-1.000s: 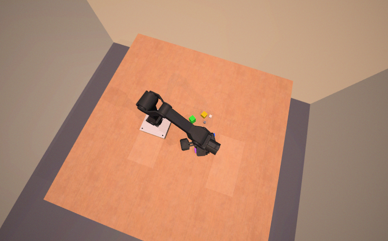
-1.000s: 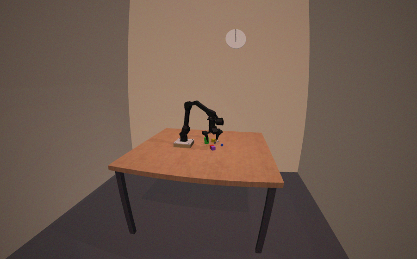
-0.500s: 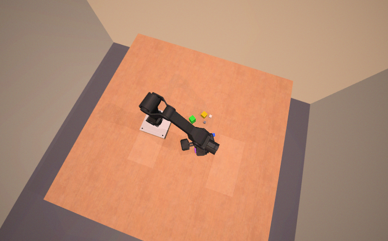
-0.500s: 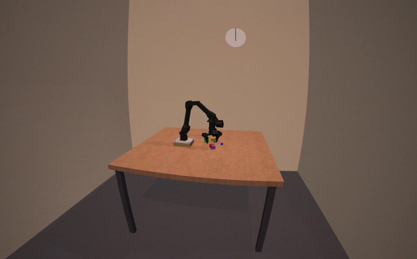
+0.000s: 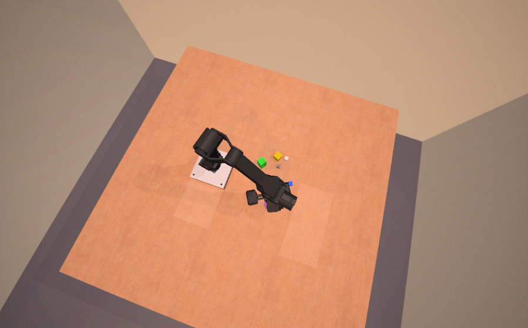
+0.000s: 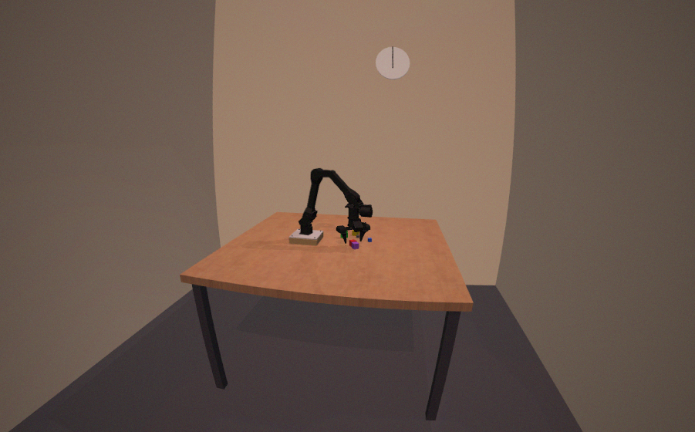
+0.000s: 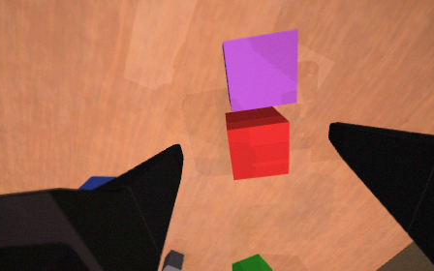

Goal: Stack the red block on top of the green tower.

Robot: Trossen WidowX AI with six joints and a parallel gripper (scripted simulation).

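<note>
My gripper tip is now right at the red block. Also, from my gripper tip: grey block: 16 cm to the left, 2 cm behind, 1 cm below; purple block: 3 cm to the right, 2 cm ahead; blue block: 11 cm to the left, 7 cm ahead, 1 cm below.
</note>
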